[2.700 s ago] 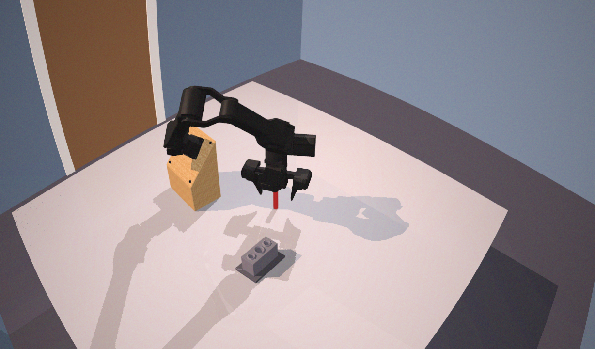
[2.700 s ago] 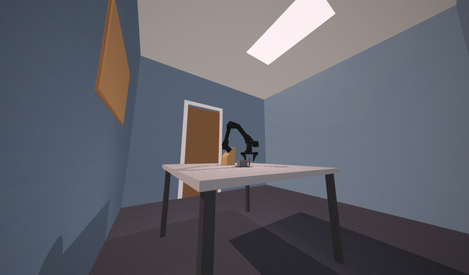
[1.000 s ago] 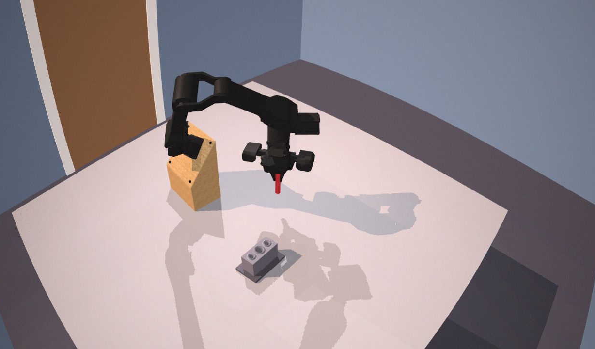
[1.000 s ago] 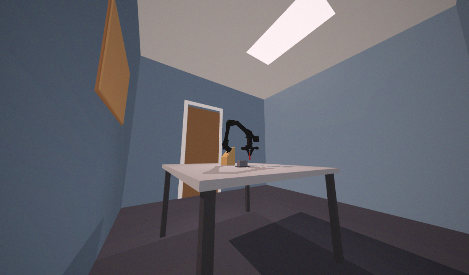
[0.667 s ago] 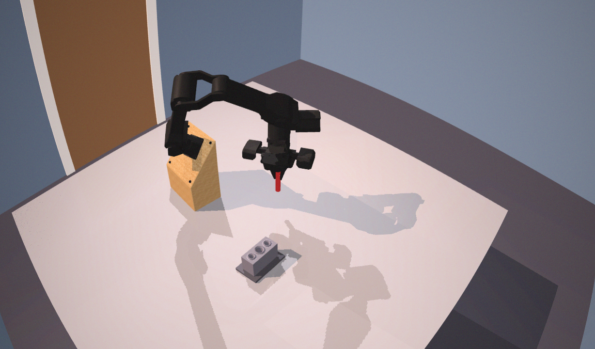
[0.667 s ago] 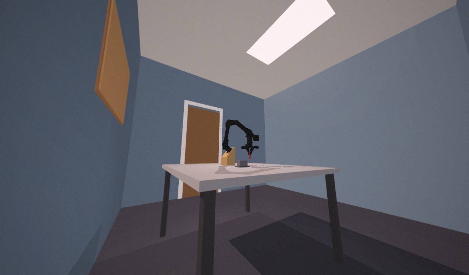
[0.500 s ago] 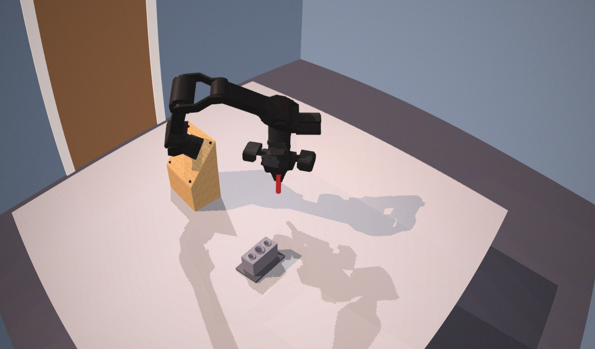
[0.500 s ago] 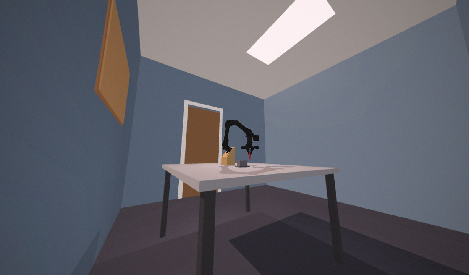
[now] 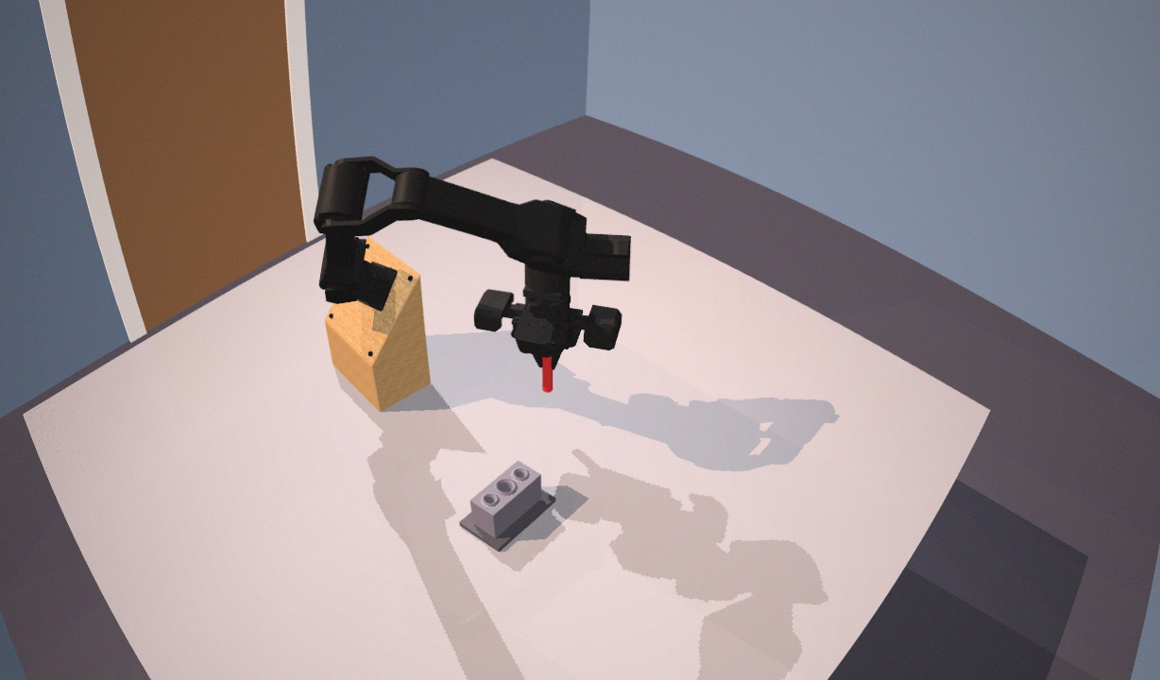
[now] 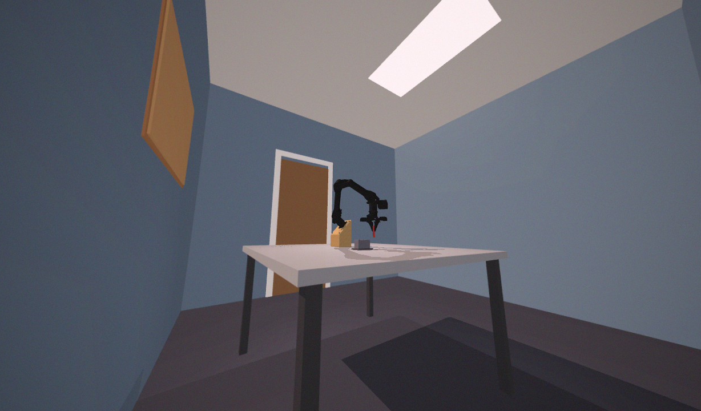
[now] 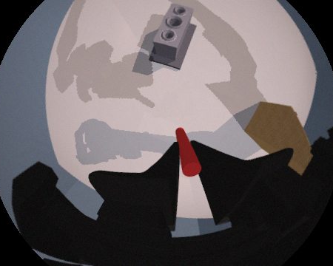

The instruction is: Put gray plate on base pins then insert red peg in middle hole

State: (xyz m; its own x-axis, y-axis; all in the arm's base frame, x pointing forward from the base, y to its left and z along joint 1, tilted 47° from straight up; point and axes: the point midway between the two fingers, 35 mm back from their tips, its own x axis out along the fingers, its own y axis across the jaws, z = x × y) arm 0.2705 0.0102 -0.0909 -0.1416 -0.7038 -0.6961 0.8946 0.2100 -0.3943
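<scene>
Now: the gray plate 7 cm ahead of my gripper tip, 17 cm to the right of it and 7 cm below it. From my gripper tip the other things lie so: red peg right at my gripper tip; dark gray base 7 cm ahead, 17 cm to the right, 11 cm below.
</scene>
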